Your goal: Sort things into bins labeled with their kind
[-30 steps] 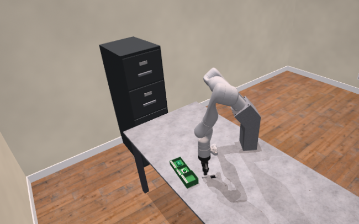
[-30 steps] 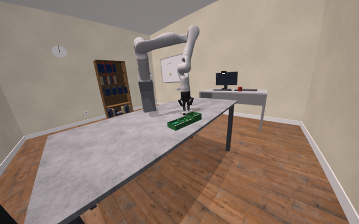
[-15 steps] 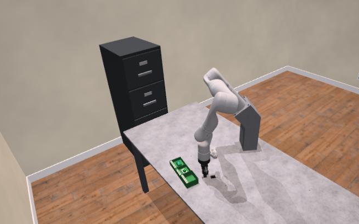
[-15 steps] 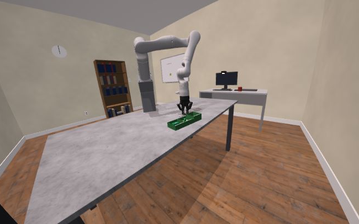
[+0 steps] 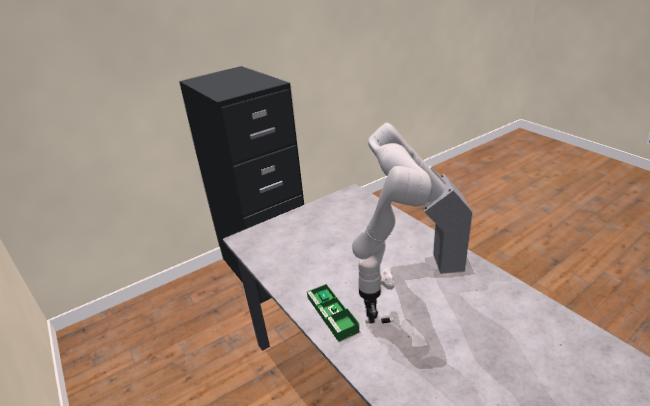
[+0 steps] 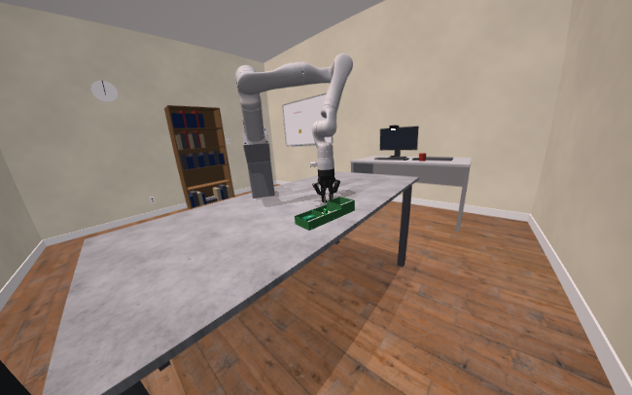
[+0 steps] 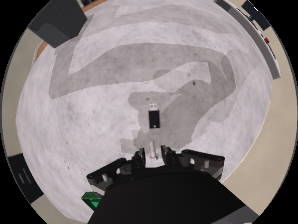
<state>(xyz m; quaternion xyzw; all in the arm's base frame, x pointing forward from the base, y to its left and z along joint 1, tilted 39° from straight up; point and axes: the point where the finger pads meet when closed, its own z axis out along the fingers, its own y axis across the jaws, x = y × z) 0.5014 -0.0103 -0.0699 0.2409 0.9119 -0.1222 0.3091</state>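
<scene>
Right now the grey pin is 3 cm below my hand. Round my hand: white piece: 13 cm to the right, 5 cm ahead, 2 cm below; small green cube: 13 cm to the right, 6 cm ahead, 1 cm below; black piece: 4 cm to the left, 4 cm behind, 3 cm below.
</scene>
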